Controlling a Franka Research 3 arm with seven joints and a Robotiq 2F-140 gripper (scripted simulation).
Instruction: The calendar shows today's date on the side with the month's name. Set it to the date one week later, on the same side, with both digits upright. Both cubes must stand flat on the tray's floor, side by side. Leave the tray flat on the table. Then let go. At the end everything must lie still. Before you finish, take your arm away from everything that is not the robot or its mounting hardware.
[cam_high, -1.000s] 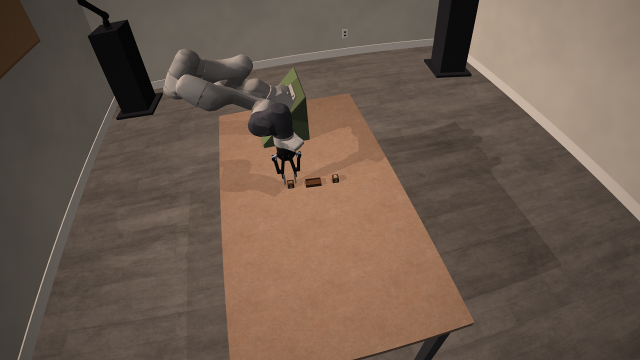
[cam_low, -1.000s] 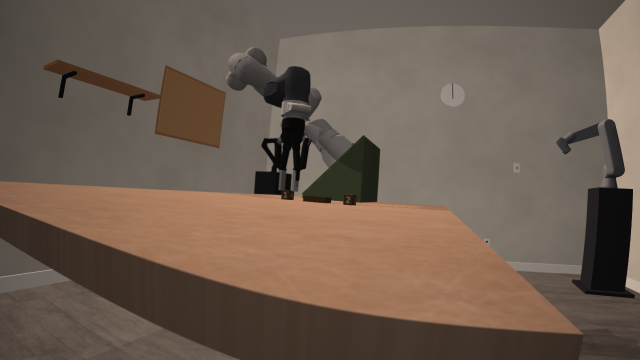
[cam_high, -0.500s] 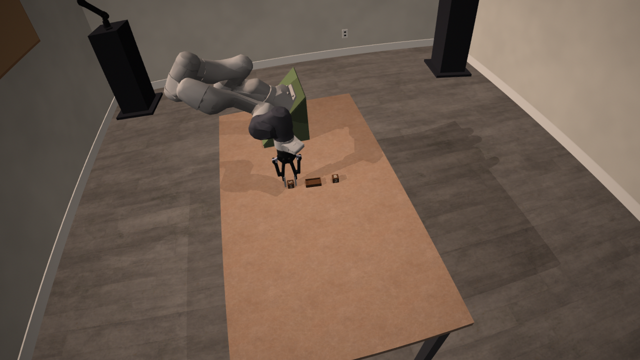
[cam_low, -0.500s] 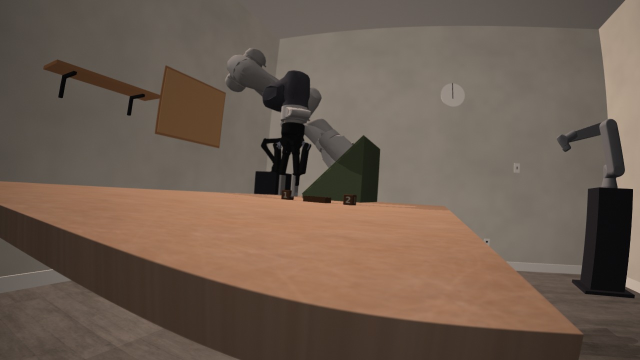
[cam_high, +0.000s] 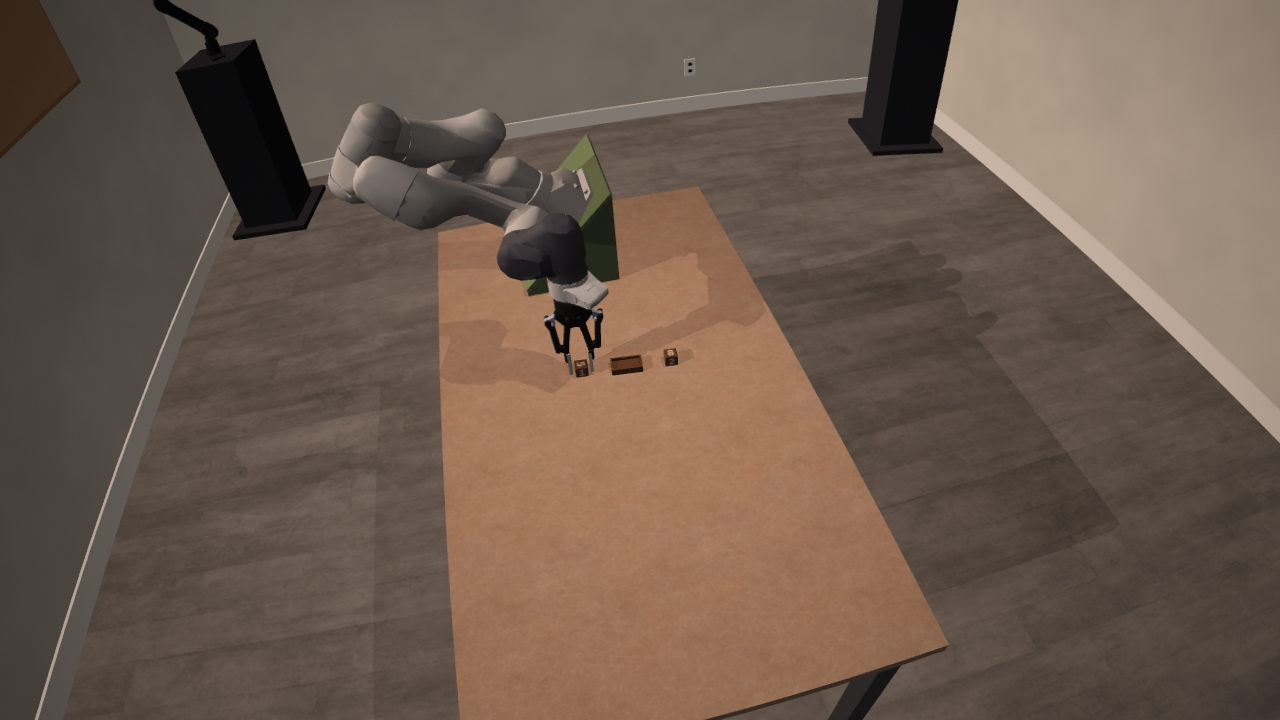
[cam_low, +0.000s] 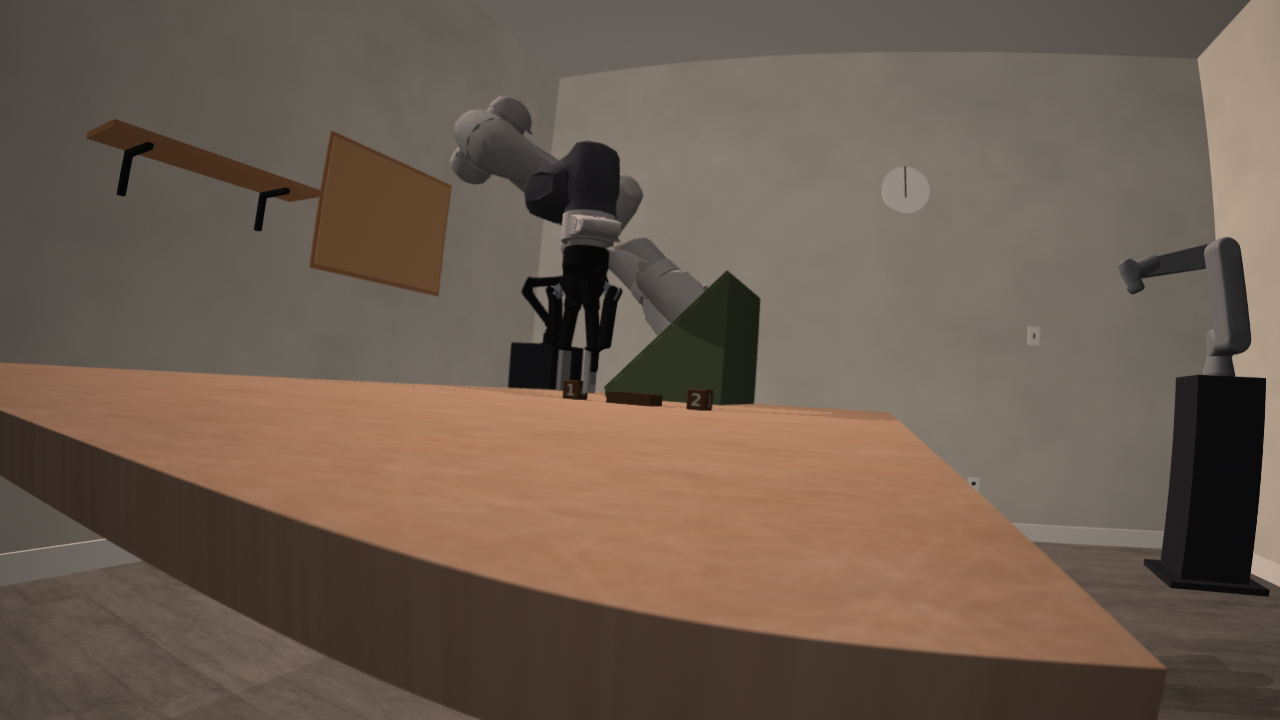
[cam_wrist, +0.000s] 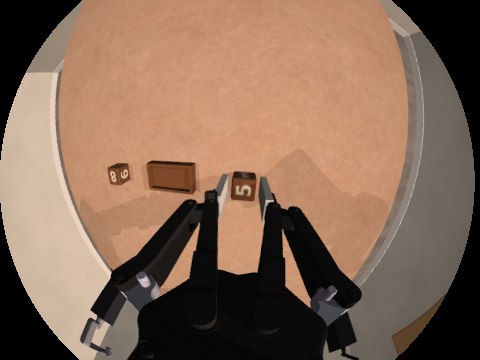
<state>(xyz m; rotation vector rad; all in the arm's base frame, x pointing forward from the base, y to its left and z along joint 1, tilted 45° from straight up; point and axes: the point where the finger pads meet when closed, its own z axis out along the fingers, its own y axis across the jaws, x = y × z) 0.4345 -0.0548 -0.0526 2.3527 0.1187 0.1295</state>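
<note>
My hand is 11 cm to the right of the brown calendar tray and 3 cm above it.
</note>
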